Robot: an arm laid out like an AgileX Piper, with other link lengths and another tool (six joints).
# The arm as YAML. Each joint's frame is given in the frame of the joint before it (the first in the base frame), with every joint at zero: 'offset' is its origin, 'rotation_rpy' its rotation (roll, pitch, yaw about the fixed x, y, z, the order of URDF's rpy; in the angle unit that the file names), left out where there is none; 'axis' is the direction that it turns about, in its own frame. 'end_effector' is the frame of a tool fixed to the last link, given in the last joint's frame.
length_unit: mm
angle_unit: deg
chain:
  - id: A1
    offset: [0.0, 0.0, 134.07]
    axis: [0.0, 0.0, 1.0]
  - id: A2
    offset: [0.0, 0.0, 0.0]
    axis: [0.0, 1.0, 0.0]
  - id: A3
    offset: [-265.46, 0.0, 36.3]
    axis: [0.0, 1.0, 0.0]
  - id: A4
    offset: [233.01, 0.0, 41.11]
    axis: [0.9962, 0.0, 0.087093]
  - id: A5
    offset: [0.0, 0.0, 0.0]
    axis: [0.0, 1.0, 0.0]
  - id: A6
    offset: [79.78, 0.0, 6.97]
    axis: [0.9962, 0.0, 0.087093]
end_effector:
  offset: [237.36, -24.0, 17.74]
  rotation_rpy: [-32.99, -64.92, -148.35]
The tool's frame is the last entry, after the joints.
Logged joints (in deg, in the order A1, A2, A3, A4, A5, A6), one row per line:
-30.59, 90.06, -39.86, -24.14, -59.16, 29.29
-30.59, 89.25, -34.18, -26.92, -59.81, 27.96
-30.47, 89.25, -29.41, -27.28, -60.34, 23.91
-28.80, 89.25, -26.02, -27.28, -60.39, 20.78
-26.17, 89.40, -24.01, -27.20, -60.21, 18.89
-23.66, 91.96, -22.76, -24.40, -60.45, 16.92
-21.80, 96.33, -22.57, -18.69, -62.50, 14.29
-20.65, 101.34, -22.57, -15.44, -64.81, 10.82
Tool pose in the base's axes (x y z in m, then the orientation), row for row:
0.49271, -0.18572, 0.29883, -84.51, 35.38, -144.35
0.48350, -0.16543, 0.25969, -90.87, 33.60, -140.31
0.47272, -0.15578, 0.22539, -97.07, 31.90, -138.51
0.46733, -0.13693, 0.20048, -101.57, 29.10, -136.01
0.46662, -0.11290, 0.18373, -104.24, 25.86, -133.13
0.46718, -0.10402, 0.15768, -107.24, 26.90, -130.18
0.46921, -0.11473, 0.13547, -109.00, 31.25, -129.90
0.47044, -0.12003, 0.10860, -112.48, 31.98, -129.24
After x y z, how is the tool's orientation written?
As a rotation vector, in degrees.
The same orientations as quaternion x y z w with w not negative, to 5 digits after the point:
-0.49276, 0.20630, -0.84168, 0.07872
-0.53111, 0.19638, -0.82007, 0.08273
-0.56263, 0.18490, -0.80283, 0.06871
-0.58839, 0.16857, -0.78790, 0.06778
-0.60755, 0.15072, -0.77594, 0.07802
-0.62586, 0.15699, -0.75974, 0.08024
-0.63077, 0.18084, -0.75171, 0.06603
-0.64456, 0.18326, -0.74060, 0.04980

